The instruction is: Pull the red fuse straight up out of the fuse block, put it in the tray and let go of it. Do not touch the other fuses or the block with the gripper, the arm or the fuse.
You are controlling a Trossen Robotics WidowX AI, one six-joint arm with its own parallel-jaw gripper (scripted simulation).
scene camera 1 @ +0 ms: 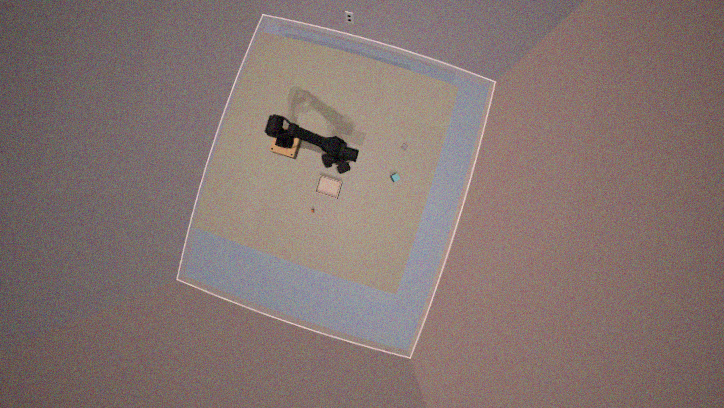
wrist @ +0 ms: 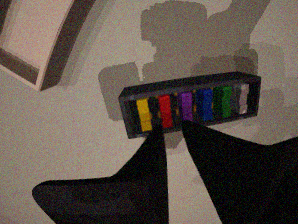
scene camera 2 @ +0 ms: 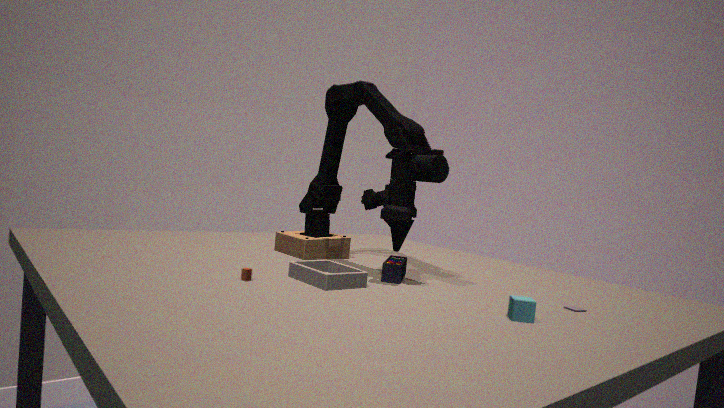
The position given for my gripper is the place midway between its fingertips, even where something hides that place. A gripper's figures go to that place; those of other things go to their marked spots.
My gripper [scene camera 2: 396,251] is 1.10 m from the lens. A grey tray [scene camera 2: 327,275]: 0.93 m from the lens.
